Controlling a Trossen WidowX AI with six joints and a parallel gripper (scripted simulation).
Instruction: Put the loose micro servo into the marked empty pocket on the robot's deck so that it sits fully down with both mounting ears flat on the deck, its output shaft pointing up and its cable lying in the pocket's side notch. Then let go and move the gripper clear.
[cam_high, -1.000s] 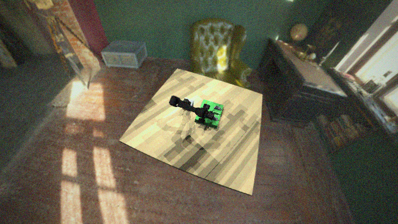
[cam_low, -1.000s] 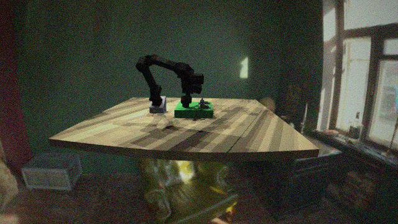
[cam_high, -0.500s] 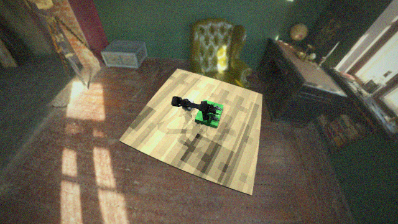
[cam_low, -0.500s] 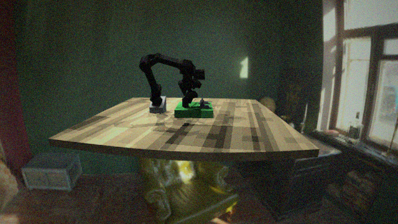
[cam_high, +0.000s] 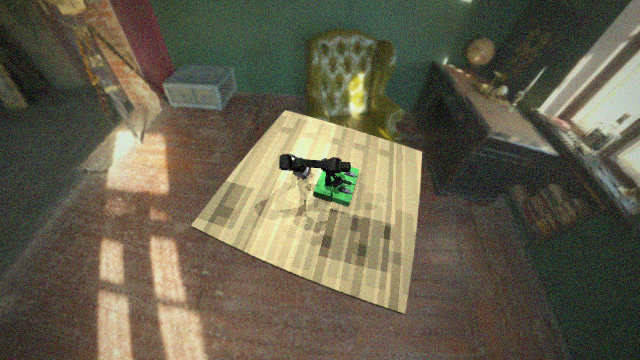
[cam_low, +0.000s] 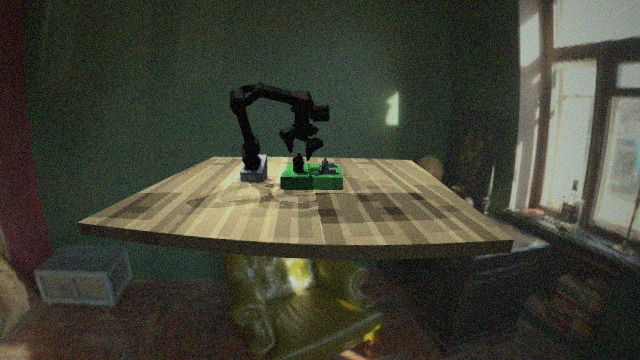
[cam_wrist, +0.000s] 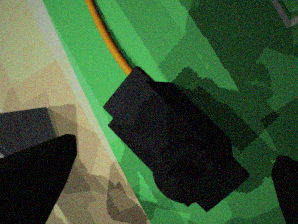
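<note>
Now: gripper tip 5 cm to the right of the green robot deck and 9 cm above it.
</note>
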